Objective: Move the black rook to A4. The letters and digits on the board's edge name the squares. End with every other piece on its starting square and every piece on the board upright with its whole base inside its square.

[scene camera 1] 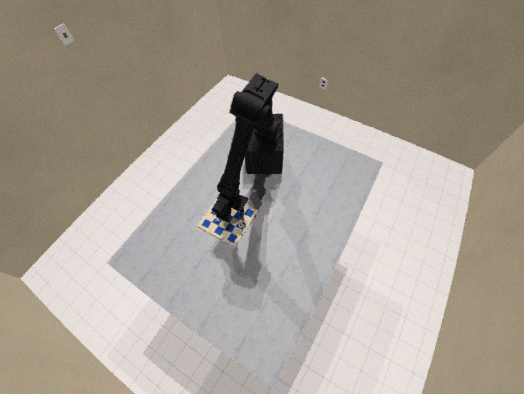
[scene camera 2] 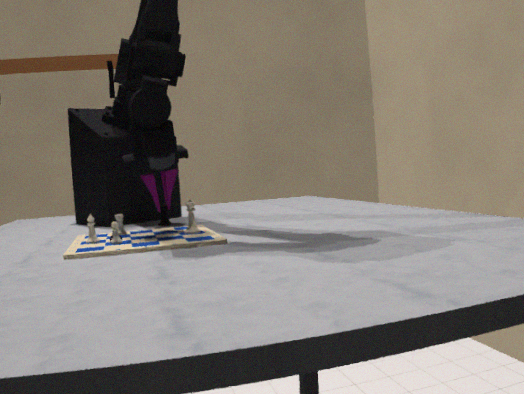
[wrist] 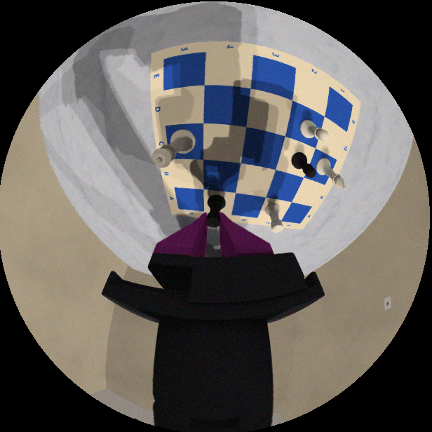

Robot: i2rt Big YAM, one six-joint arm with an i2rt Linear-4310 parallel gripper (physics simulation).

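Frame: origin at the arm's base, x back, y right, z up, level; metres.
Where they show: gripper, between the fingertips: [scene camera 1: 241, 207] [scene camera 2: 163, 210]; arm's base, origin of its link: [scene camera 1: 268, 130] [scene camera 2: 128, 121].
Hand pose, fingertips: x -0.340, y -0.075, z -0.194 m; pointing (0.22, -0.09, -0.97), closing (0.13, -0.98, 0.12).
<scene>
Each offset is from my fingertips to the top centre of the thing.
My gripper [scene camera 2: 163, 210] [wrist: 213, 217] is shut on the black rook @(dx -0.001, dy +0.000, dz +0.008 m) [scene camera 2: 164, 219] [wrist: 216, 202], which hangs upright below the magenta fingertips. In the wrist view the rook's base shows over the cream square A4 of the blue-and-cream board @(dx -0.070, dy +0.034, dz -0.035 m) [scene camera 1: 212, 232] [scene camera 2: 150, 248] [wrist: 205, 46]. In scene camera 2 its base is at or very close to the board's surface; I cannot tell whether it touches. In scene camera 1 the arm hides the rook.
A tall white piece @(dx -0.064, dy -0.043, dz +0.018 m) [scene camera 2: 191, 218] [wrist: 182, 142] stands on C5, a white rook @(dx +0.001, dy +0.076, dz -0.001 m) [scene camera 2: 119, 222] [wrist: 273, 209] on A2, a black pawn [wrist: 300, 160] on C2, a white bishop @(dx -0.081, dy +0.110, dz +0.009 m) [scene camera 2: 91, 230] [wrist: 325, 167] on C1, and a white pawn @(dx -0.109, dy +0.071, dz -0.003 m) [scene camera 2: 115, 233] [wrist: 308, 128] on D2.
</scene>
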